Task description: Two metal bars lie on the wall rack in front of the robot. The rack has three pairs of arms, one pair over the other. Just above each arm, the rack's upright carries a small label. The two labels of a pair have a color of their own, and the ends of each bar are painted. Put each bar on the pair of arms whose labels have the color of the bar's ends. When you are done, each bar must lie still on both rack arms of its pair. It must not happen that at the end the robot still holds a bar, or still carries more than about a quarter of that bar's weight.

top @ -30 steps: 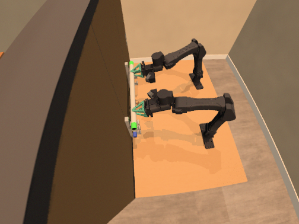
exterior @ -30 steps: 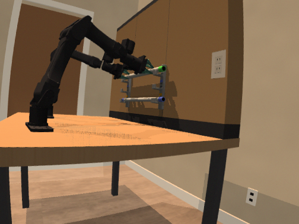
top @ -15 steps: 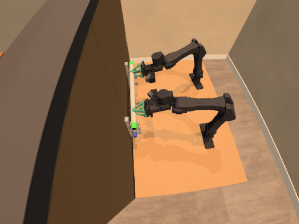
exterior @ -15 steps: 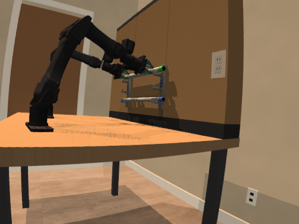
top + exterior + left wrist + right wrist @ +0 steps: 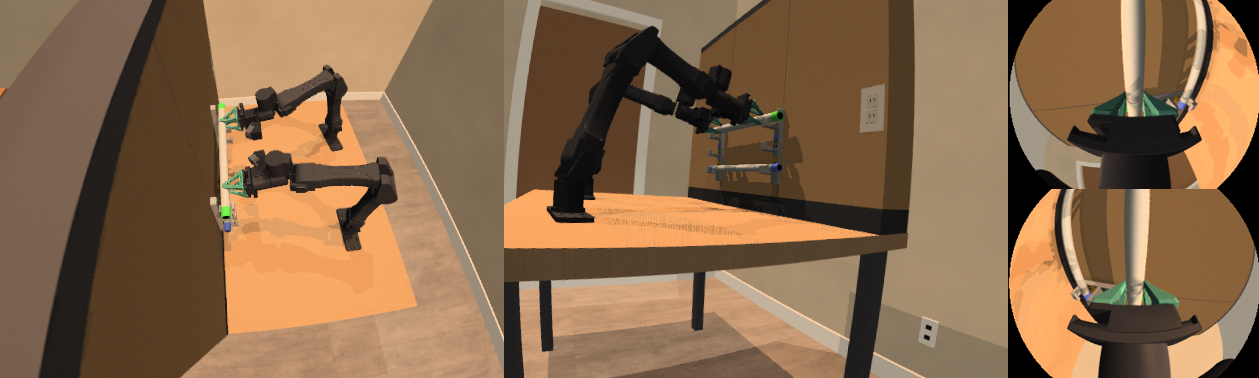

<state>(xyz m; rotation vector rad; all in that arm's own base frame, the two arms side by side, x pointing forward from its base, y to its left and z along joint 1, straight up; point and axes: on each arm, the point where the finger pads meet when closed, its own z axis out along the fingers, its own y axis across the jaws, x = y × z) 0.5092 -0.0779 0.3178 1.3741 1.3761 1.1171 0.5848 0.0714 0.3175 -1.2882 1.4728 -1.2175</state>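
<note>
Right now the green-ended bar is 2 cm ahead of my left hand and 14 cm to the right of it. From my left hand the other things lie so: wall socket 12 cm ahead, 70 cm to the right, 2 cm below; then brown wall panel 13 cm ahead, 14 cm to the right, 11 cm above; then blue-ended bar 3 cm ahead, 15 cm to the right, 16 cm below.
The green-ended bar is 10 mm behind my right hand and 150 mm to the left of it. The rest, counted from my right hand: wall socket (90 mm ahead, 410 mm to the right, 20 mm below); brown wall panel (90 mm ahead, 150 mm to the left, 110 mm above); blue-ended bar (140 mm to the left, 160 mm below).
</note>
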